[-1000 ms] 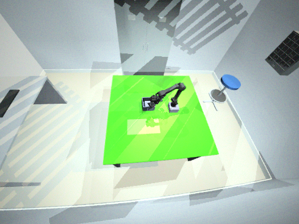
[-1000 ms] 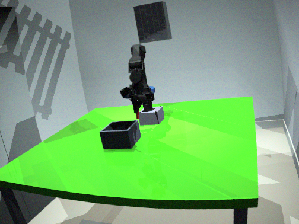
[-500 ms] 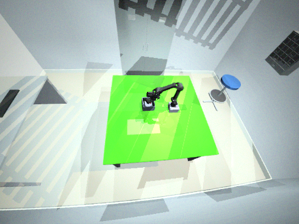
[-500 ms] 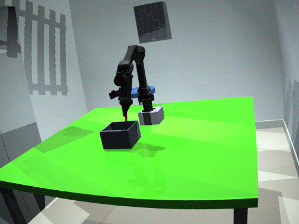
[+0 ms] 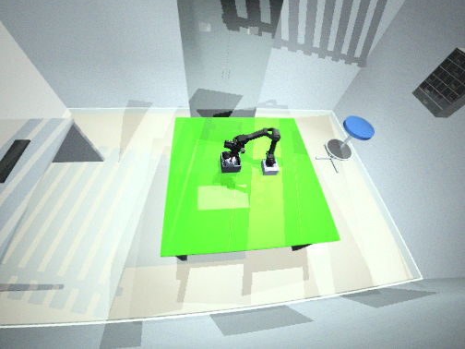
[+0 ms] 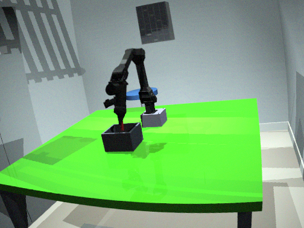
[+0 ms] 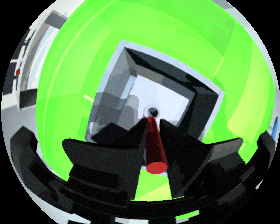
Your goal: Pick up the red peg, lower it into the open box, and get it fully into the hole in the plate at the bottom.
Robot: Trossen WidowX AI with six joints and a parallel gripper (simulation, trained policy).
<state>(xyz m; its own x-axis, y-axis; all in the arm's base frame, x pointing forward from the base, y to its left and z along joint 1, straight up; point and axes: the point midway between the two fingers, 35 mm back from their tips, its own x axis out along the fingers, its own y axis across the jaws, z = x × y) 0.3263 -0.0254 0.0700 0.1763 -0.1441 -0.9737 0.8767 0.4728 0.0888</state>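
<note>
Now: gripper tip 1 cm to the right of the red peg, 1 cm below it and 1 cm past it. From my gripper tip the other things lie so: dark box: 9 cm below.
</note>
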